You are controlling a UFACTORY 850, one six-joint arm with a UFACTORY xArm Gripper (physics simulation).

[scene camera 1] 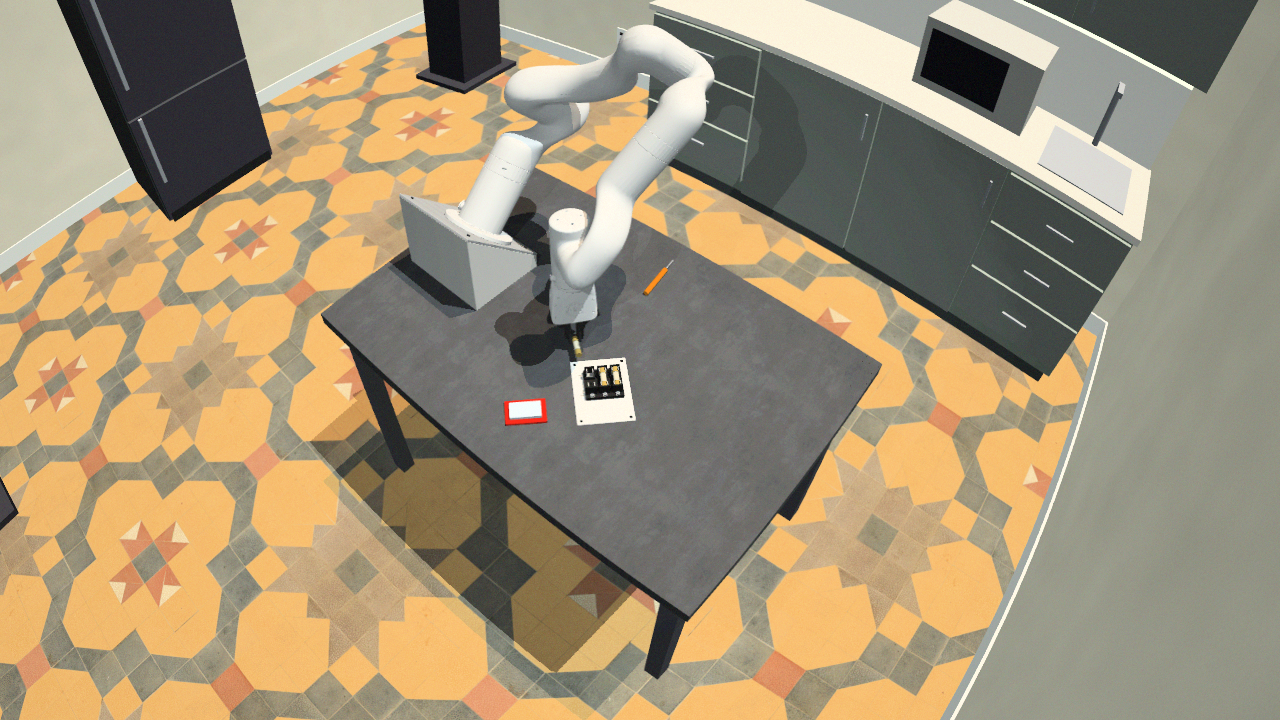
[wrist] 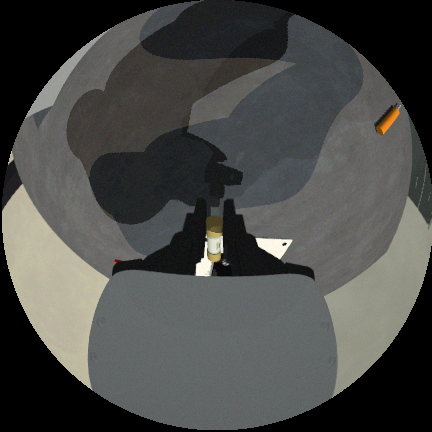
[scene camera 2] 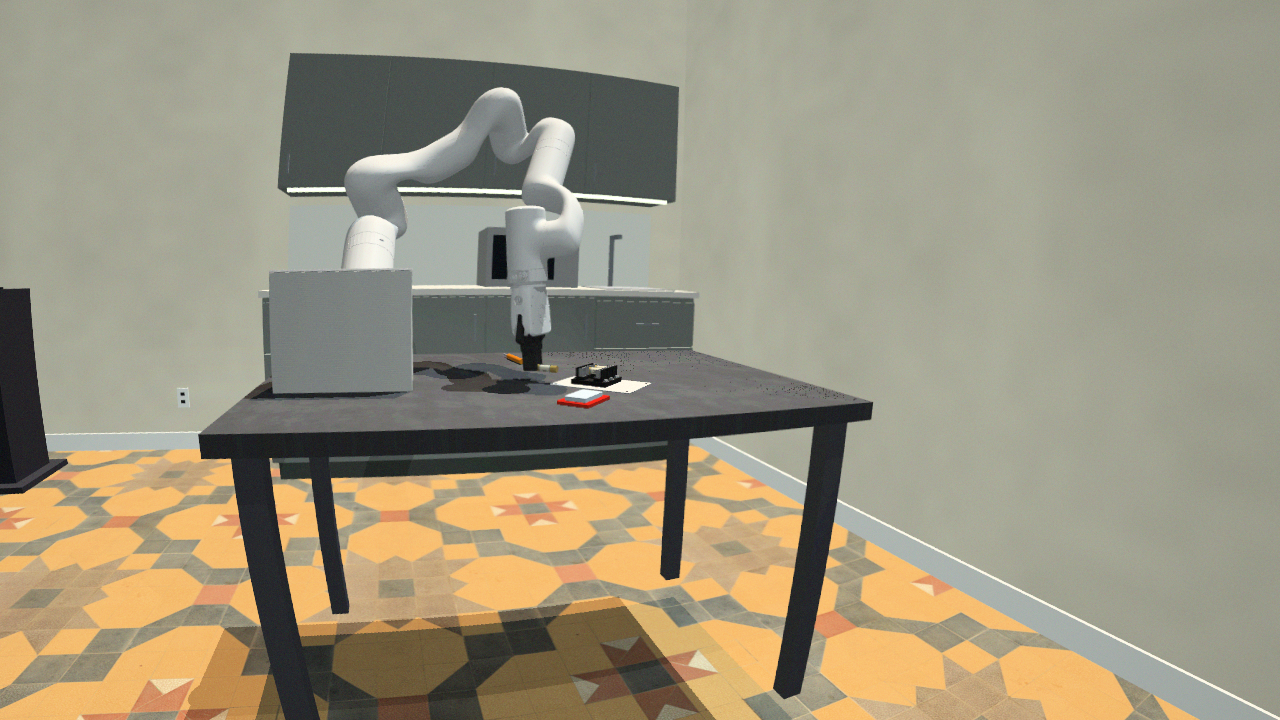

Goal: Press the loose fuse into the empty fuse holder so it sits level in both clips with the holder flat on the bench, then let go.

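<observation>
The loose fuse [scene camera 1: 577,346] [scene camera 2: 551,368] [wrist: 214,244] has a pale body and brass-coloured end caps. My gripper [scene camera 1: 573,334] [scene camera 2: 532,365] [wrist: 214,213] is shut on it, and the fuse sticks out toward the holders, roughly level, above the bench. A black fuse holder block [scene camera 1: 605,393] [scene camera 2: 597,380] sits on a white plate [scene camera 1: 608,412] [scene camera 2: 637,385] [wrist: 270,243]. The empty fuse holder [scene camera 1: 588,377] is its leftmost position in the first scene view; the two beside it bear fuses. The held fuse is apart from the block. My fingers and the gripper body hide most of the block in the wrist view.
A red item with a white top [scene camera 1: 525,411] [scene camera 2: 583,396] lies beside the plate. An orange-handled tool [scene camera 1: 656,280] [scene camera 2: 514,358] [wrist: 388,121] lies farther back on the dark bench [scene camera 1: 742,429] [scene camera 2: 716,394]. The grey arm pedestal [scene camera 1: 447,255] [scene camera 2: 341,331] stands at one end.
</observation>
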